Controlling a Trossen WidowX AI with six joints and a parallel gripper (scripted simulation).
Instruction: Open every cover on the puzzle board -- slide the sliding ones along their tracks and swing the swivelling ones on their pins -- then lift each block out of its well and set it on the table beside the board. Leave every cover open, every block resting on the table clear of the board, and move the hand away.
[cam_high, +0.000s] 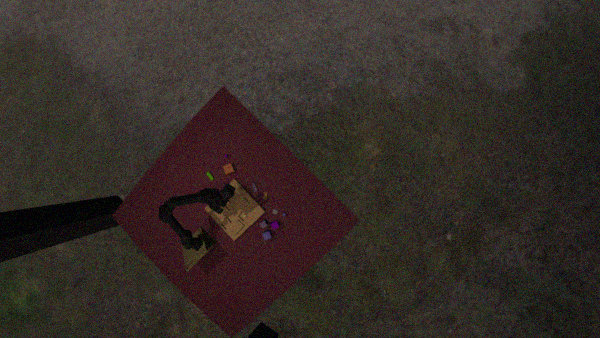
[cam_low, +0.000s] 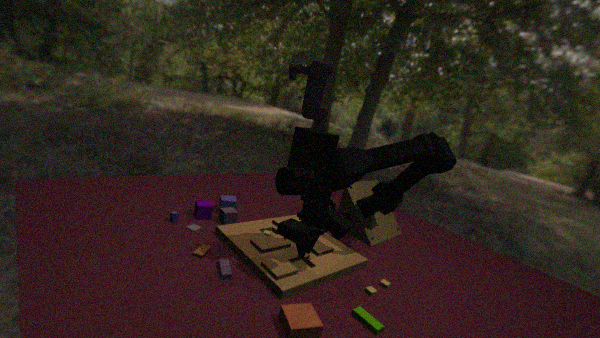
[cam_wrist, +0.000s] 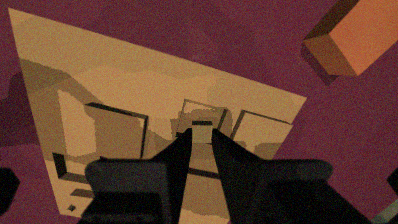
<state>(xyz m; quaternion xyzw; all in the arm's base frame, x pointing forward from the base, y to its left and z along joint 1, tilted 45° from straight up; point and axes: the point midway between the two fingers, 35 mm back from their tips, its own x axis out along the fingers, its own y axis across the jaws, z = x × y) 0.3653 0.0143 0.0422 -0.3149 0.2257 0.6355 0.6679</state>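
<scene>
Right now my gripper tip is 29 cm to the left of the dark block and 2 cm above it. Round my gripper tip: green bar: 2 cm ahead, 19 cm to the left, 4 cm below; orange block: 14 cm ahead, 12 cm to the left, 3 cm below; grey bar: 15 cm ahead, 9 cm to the right, 4 cm below.
</scene>
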